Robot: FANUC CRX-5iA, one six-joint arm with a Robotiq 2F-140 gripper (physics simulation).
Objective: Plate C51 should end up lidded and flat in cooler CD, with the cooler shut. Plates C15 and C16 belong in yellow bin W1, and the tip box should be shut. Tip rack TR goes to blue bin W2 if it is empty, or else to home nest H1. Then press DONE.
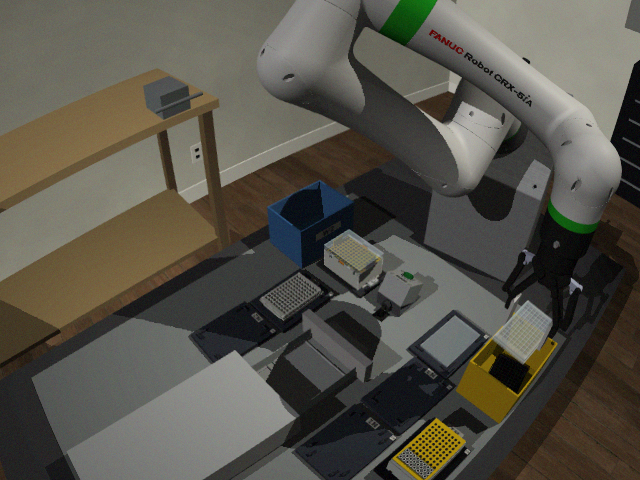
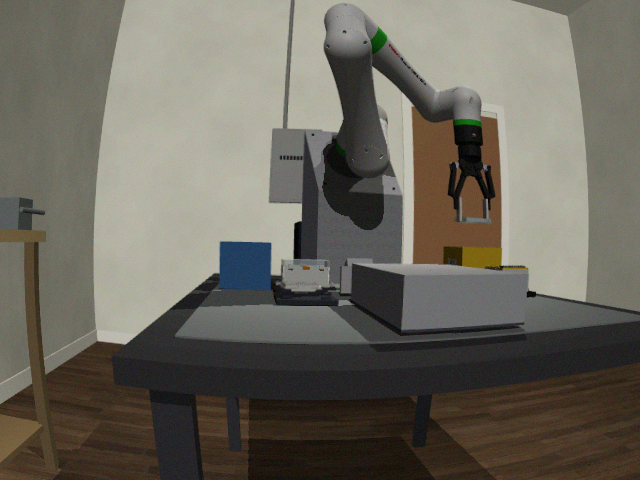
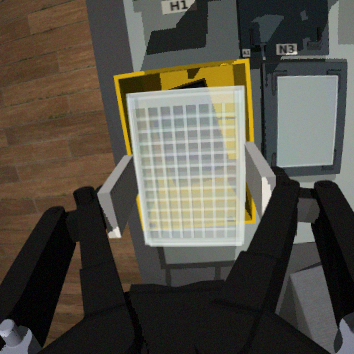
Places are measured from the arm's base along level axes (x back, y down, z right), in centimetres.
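Where they show: gripper, fingertip midpoint: (image 1: pixel 523 333) (image 2: pixel 472 222) (image 3: pixel 189 165).
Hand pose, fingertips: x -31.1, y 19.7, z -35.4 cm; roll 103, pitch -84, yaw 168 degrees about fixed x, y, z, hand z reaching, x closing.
Note:
After its pixels a point has its place.
My gripper (image 1: pixel 529 322) @[x -31.1, y 19.7, z -35.4 cm] (image 2: pixel 473 210) @[x -31.1, y 19.7, z -35.4 cm] (image 3: pixel 189 165) @[x -31.1, y 19.7, z -35.4 cm] is shut on the long sides of a clear, gridded plate (image 1: pixel 523 333) @[x -32.0, y 18.8, z -35.6 cm] (image 2: pixel 474 220) @[x -37.0, y 19.4, z -34.2 cm] (image 3: pixel 190 150) @[x -32.5, y 18.9, z -35.3 cm], held flat above the yellow bin (image 1: pixel 480 395) @[x -38.8, y 34.5, z -35.8 cm] (image 2: pixel 475 255) @[x -39.0, y 29.2, z -34.2 cm] (image 3: pixel 227 72) @[x -37.8, y 38.6, z -30.9 cm]. A black plate (image 1: pixel 509 370) @[x -26.7, y 37.3, z -35.6 cm] lies in that bin. A white plate (image 1: pixel 291 294) @[x -52.4, y 36.4, z 13.4 cm] sits on a dark nest. The tip box (image 1: pixel 351 268) @[x -38.3, y 32.2, z 8.5 cm] (image 2: pixel 305 276) @[x -38.7, y 35.4, z 12.5 cm] has a clear cover over yellow tips; whether it is latched is unclear. A yellow-topped rack (image 1: pixel 431 449) @[x -56.5, y 31.7, z -38.4 cm] shows grey rings in its front rows. The cooler (image 1: pixel 180 413) @[x -90.6, y 30.6, z -4.9 cm] (image 2: pixel 465 299) @[x -115.8, y 34.1, z -10.7 cm] has its drawer (image 1: pixel 336 343) @[x -54.6, y 32.1, z -6.7 cm] out. Plate codes are unreadable.
The blue bin (image 1: pixel 284 237) @[x -44.7, y 32.9, z 27.7 cm] (image 2: pixel 245 266) @[x -44.7, y 33.1, z 27.6 cm] stands at the back left. A pale flat panel (image 1: pixel 449 342) @[x -32.4, y 36.9, z -20.0 cm] (image 3: pixel 306 120) @[x -31.7, y 37.0, z -20.0 cm] lies on a dark nest beside the yellow bin. Dark nests (image 1: pixel 343 441) @[x -66.1, y 37.8, z -24.5 cm] (image 1: pixel 405 395) @[x -49.2, y 37.8, z -23.7 cm] lie between rack and drawer. A grey box with a green button (image 1: pixel 408 275) @[x -29.5, y 31.8, z -1.5 cm] stands near the tip box.

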